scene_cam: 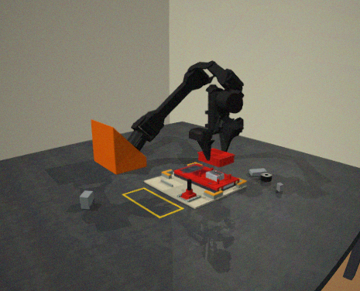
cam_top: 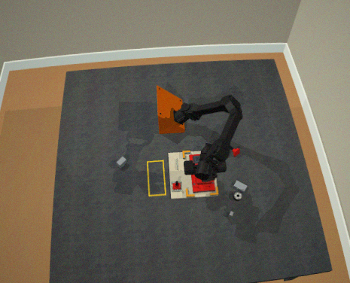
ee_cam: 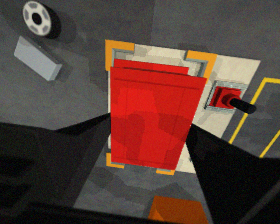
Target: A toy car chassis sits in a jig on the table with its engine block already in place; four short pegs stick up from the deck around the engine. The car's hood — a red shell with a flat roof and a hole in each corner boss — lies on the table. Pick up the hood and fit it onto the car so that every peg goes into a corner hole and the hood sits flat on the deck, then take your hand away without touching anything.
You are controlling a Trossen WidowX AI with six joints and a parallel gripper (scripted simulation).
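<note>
My gripper tip is 70 mm above the grey engine block, 10 mm to the right of it and 10 mm past it. Round my gripper tip: red hood: right at my gripper tip.
</note>
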